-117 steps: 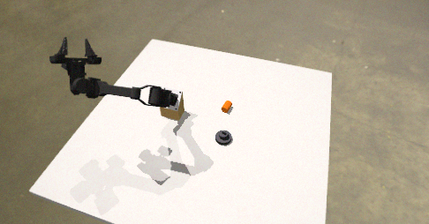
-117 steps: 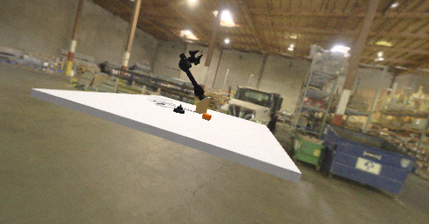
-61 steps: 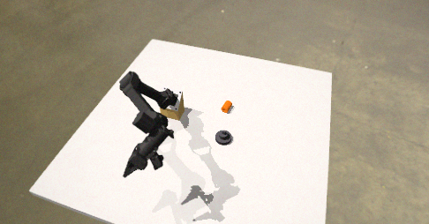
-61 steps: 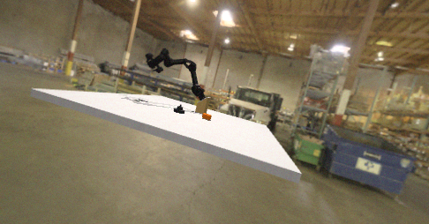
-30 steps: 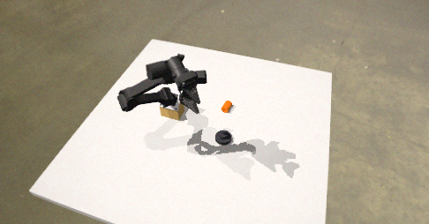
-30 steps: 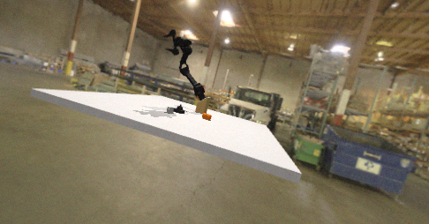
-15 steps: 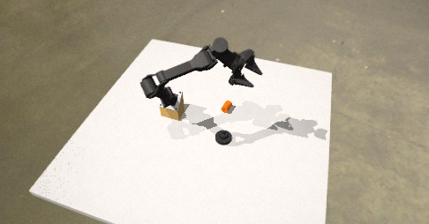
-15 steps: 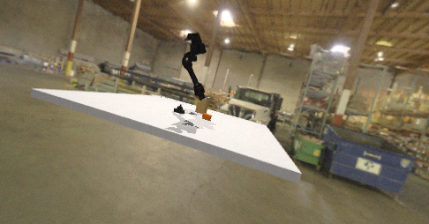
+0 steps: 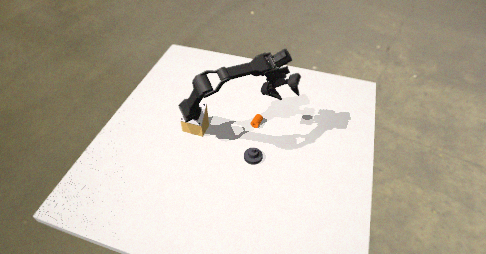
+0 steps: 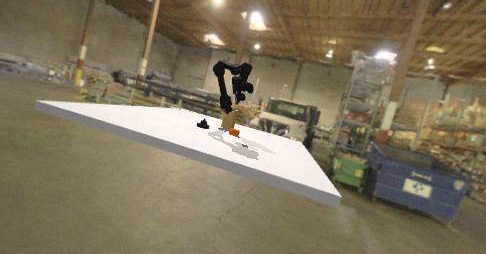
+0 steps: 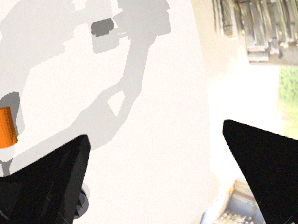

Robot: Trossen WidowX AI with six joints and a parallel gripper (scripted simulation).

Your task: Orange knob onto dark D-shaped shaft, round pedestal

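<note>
Now: gripper tip 15 cm past the orange knob and 21 cm above it. From my gripper tip the other things lie so: round pedestal: 10 cm behind, 20 cm to the right, 20 cm below.
</note>
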